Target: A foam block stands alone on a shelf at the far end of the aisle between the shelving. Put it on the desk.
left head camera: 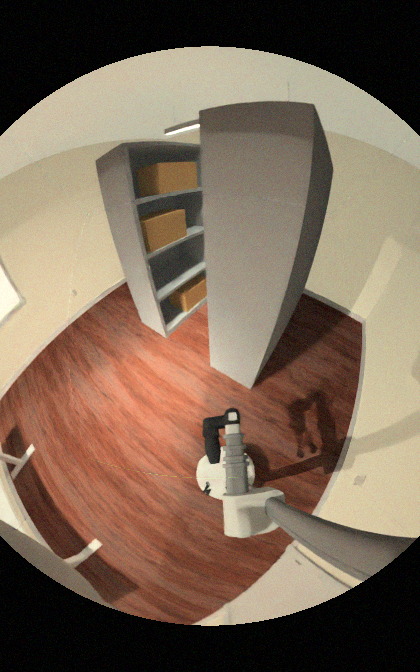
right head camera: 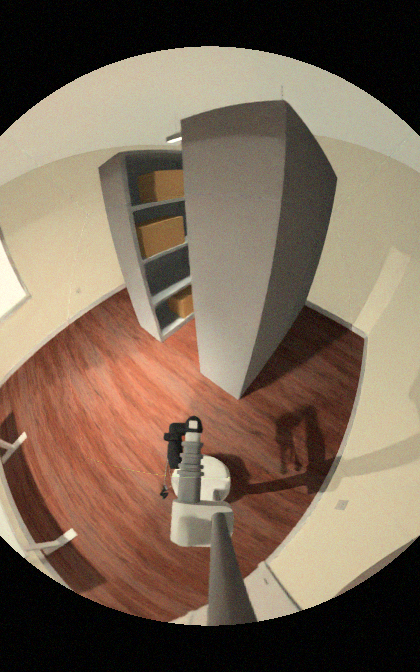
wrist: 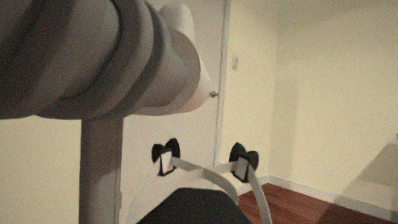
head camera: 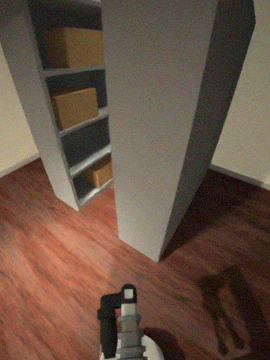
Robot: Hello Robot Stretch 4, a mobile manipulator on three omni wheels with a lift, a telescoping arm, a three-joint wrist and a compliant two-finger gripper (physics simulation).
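Places are measured from the robot's base along level axes (x right, y ahead, z up), in millimetres.
Pixels of known places: gripper, fingertip midpoint: [wrist: 205, 152].
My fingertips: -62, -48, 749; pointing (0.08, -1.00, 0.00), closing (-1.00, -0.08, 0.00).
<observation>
Behind a point stands the place of what it marks, as x, y, z.
The foam block does not show in these views. My gripper [wrist: 205, 152] {-62, -48, 749} is open and empty in the wrist view, with its two black fingertips well apart; in the right head view the gripper [right head camera: 164, 492] hangs small beside the base. The desk shows in part by its white feet at the lower left of the left head view [left head camera: 85, 553] and the right head view [right head camera: 59, 542]. The near shelf unit [head camera: 155, 125] {157, 828, 1240} [left head camera: 255, 225] [right head camera: 232, 225] turns its plain end panel toward me. It hides part of the second shelf unit [head camera: 30, 110] {-791, 1572, 1120} [left head camera: 117, 225] [right head camera: 117, 230], left of it.
Brown boxes [head camera: 77, 47] {-330, 1698, 1562} [left head camera: 165, 230] [right head camera: 162, 235] stand on the second unit's shelves. Wood floor [head camera: 50, 260] {-731, 797, -28} lies between the units and my base [left head camera: 205, 475] [right head camera: 215, 472]. A wall [head camera: 247, 100] {1582, 2082, 1100} stands right of the near unit. A door [wrist: 165, 130] {280, -1071, 633} is behind the gripper in the wrist view.
</observation>
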